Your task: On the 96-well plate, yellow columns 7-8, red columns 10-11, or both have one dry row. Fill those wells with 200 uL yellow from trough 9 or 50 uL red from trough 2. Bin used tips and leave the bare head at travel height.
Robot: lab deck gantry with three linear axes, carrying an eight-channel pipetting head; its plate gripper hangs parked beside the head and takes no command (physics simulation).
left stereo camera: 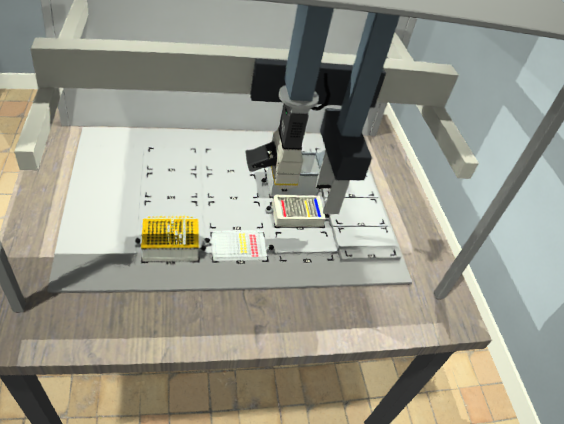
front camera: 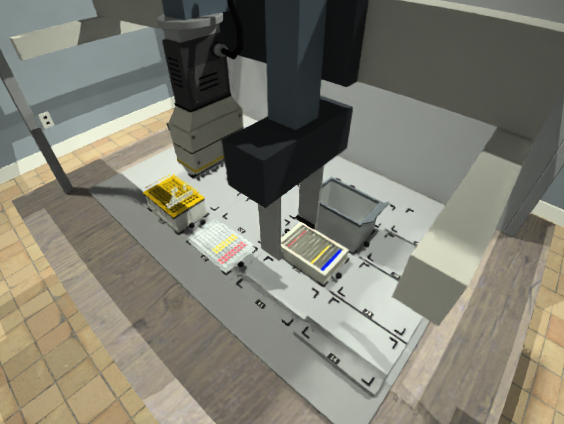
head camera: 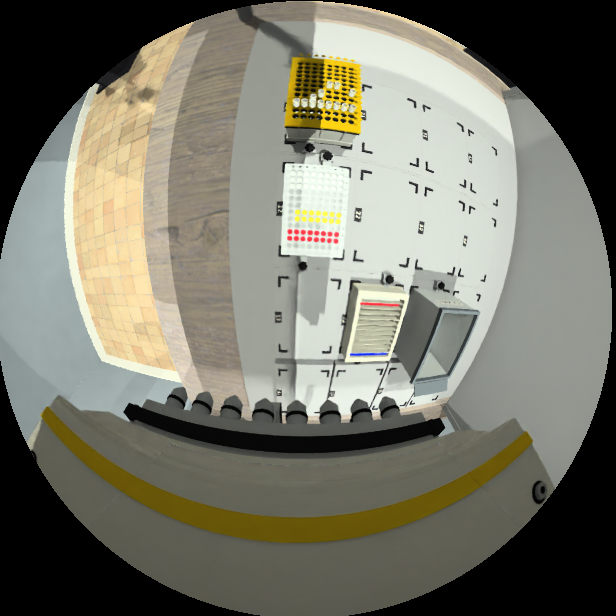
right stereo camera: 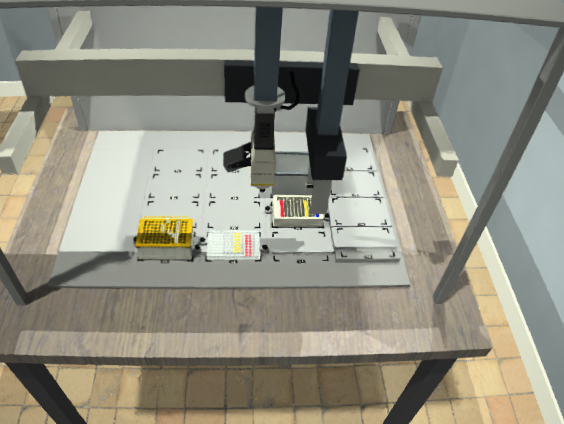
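Note:
The 96-well plate holds yellow and red column pairs. In the head view, the yellow pair has a pale well position at its left end; the red pair looks full. The trough rack shows red, yellow and blue strips; yellow is hidden in the head view. The pipetting head hangs above the deck, its nozzles bare. The parked gripper beside it is open and empty, its fingers apart near the trough rack in the front view.
The yellow tip rack holds several white tips, beside the plate. The grey bin stands behind the trough rack. Raised deck panels lie right of the trough rack in the stereo views.

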